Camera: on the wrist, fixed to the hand. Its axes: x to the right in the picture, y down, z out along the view.
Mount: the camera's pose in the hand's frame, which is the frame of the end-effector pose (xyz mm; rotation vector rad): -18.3 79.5 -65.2 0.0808 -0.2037 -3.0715
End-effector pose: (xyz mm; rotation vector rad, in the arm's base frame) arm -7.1 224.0 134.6 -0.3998 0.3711 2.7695
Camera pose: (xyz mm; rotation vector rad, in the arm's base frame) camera -2.8 126.9 96.3 -0.1318 -0.2423 -0.2460
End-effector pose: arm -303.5 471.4 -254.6 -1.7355 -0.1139 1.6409
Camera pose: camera -280.9 375.3 -288.7 0.1695 -1.5418 -0.6774
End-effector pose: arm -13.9 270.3 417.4 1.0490 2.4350 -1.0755
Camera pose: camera 58.0 345.0 429.4 2.2330 -0.9701 0.5177
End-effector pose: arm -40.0 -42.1 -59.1 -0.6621 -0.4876 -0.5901
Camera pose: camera 12.6 -29.7 -148.4 -0.6149 1.0519 2.3106
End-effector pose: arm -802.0 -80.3 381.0 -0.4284 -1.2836 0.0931
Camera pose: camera -732.6 -29.7 321.7 1.8740 -0.8197 -2.2965
